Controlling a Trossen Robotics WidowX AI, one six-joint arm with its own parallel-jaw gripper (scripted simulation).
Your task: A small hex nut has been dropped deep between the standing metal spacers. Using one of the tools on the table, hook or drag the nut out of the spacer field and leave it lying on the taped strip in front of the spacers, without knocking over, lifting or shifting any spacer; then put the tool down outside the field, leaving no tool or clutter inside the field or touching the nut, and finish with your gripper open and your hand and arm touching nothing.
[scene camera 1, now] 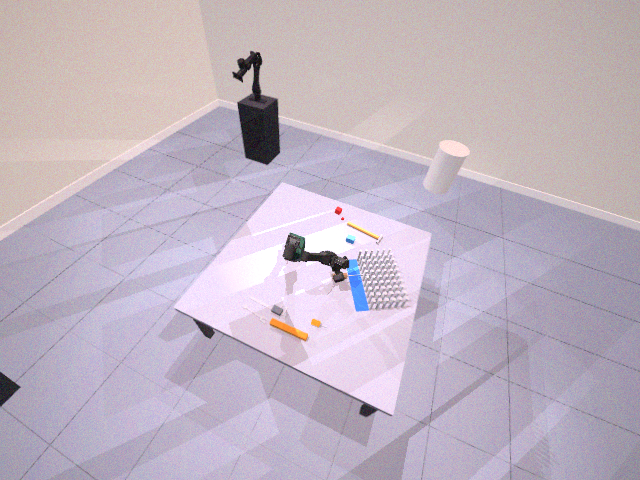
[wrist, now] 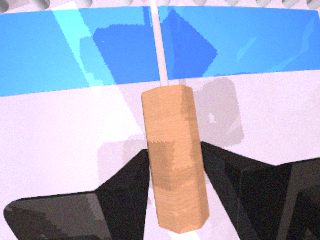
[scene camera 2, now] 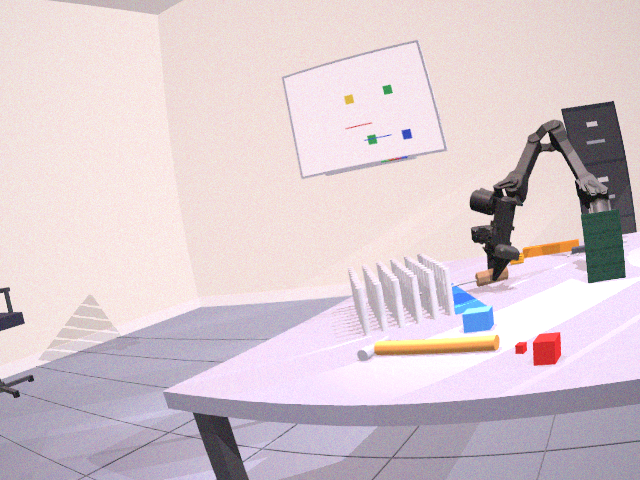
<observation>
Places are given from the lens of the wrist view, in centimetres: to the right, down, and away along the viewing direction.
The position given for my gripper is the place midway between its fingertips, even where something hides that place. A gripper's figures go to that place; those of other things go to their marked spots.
my gripper (wrist: 173,150): 1, 2, 11
blue taped strip (wrist: 52,52): -10, -6, 14
</observation>
